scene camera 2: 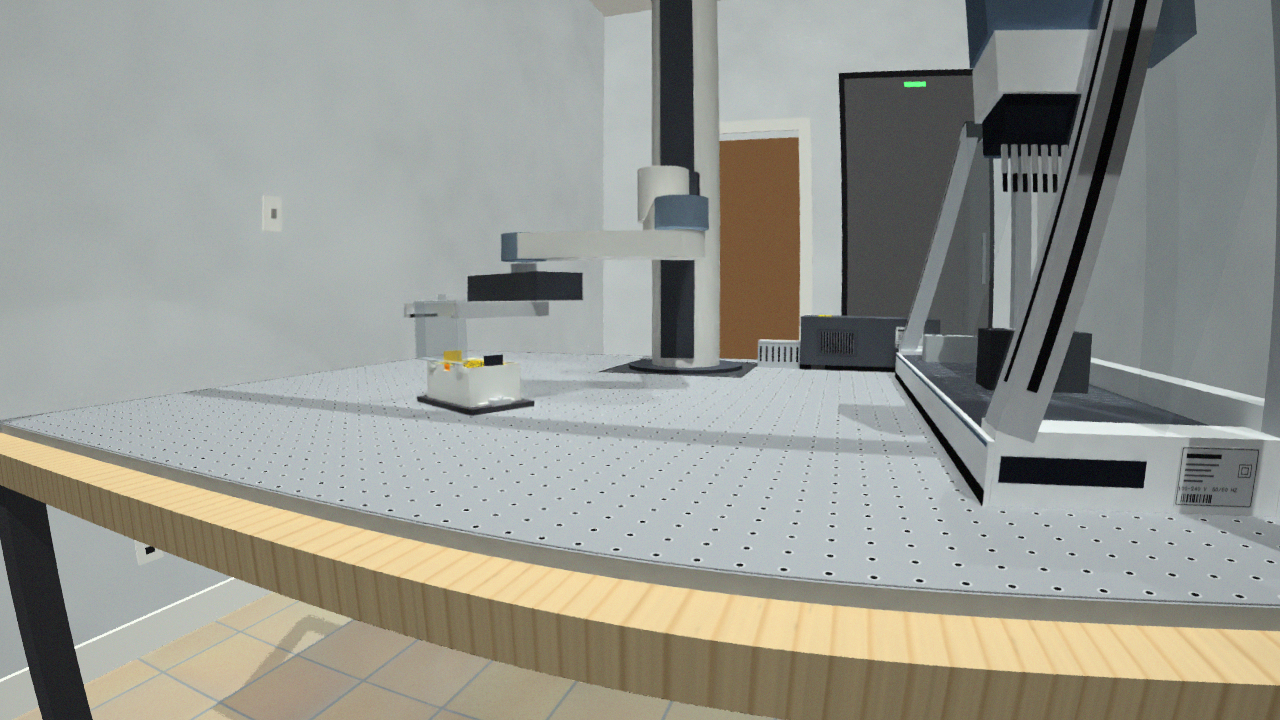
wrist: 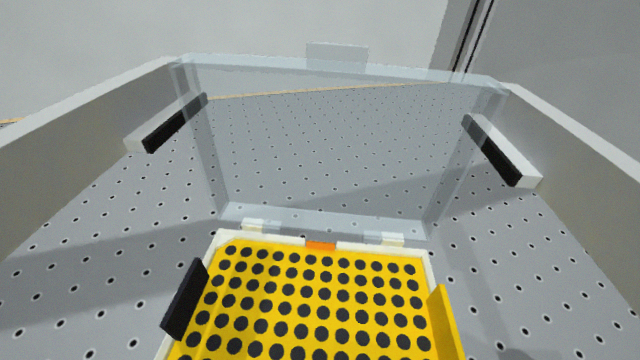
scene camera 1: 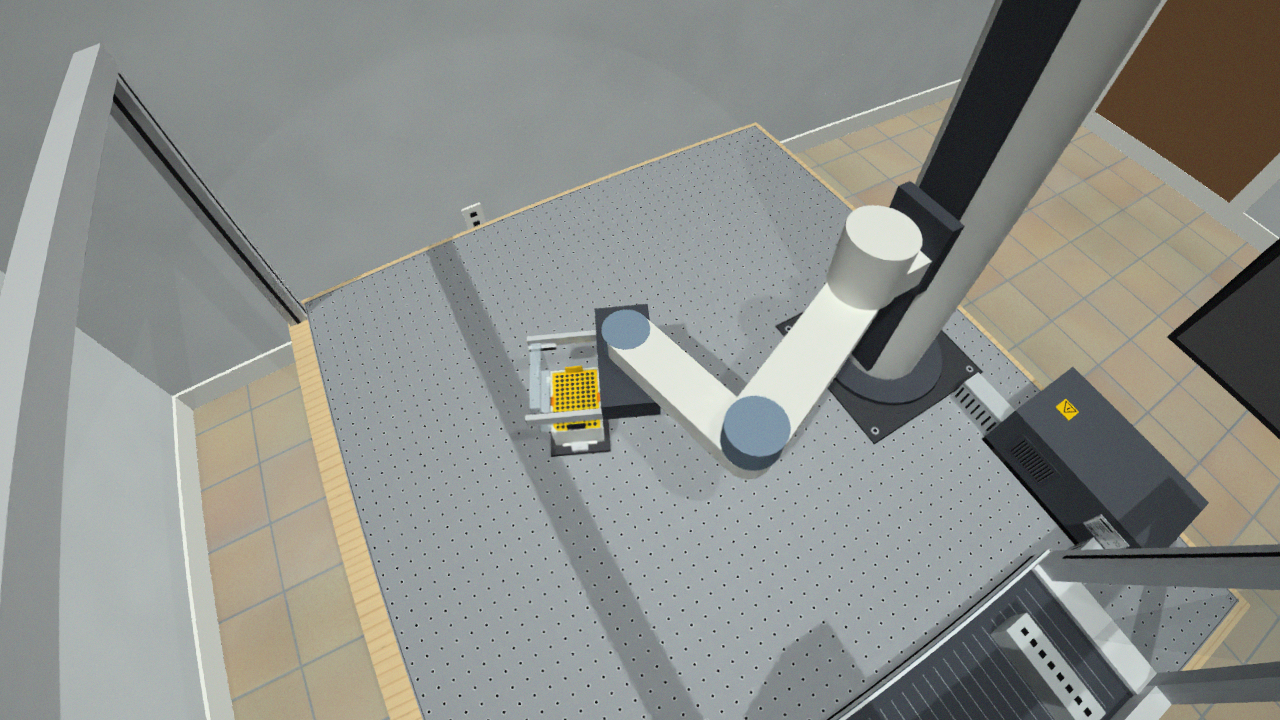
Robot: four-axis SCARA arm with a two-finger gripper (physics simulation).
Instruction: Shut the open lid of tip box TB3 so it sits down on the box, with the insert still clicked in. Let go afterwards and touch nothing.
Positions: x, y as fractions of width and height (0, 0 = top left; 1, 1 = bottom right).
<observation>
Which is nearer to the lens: the clear lid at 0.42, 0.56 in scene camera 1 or the yellow insert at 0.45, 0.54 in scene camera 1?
The clear lid.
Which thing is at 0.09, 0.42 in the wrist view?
The gripper.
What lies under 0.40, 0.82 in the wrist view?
A yellow insert.
</observation>
